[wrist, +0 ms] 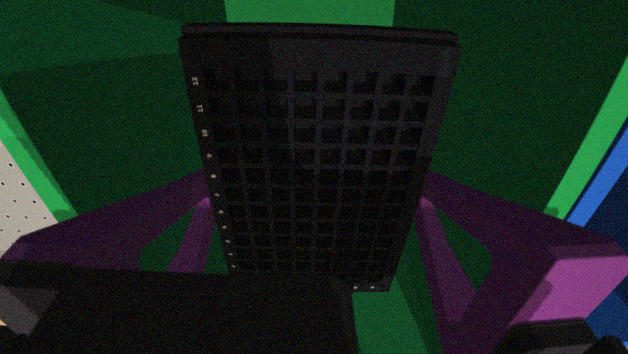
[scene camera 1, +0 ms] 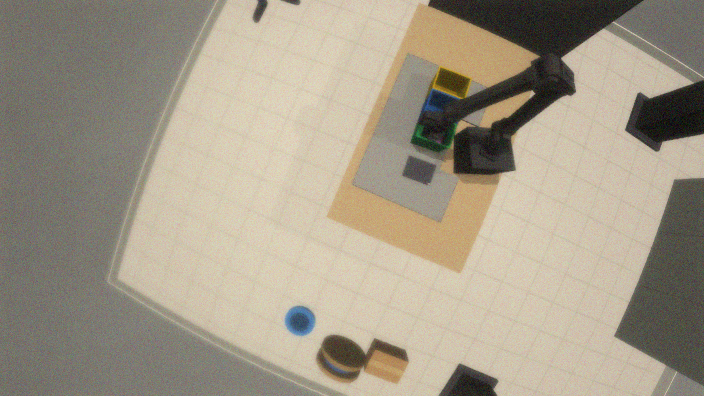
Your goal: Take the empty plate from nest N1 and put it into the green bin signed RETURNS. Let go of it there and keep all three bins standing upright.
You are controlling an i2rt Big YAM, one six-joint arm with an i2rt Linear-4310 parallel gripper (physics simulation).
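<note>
The plate is black with a grid of square wells and small numbers along its left edge in the wrist view. My gripper is shut on the plate, with a purple finger at each long side. Gripper and plate are at the green bin, whose walls surround the plate in the wrist view. The blue bin stands beside the green one, and the yellow bin stands beyond it. All three bins look upright. The bin signs cannot be read. The plate's near end is partly hidden by the dark gripper body.
A dark square nest lies on the grey perforated board beside the green bin. The arm's base stands close to the bins. A blue round container, a round brown item and a box are on the floor.
</note>
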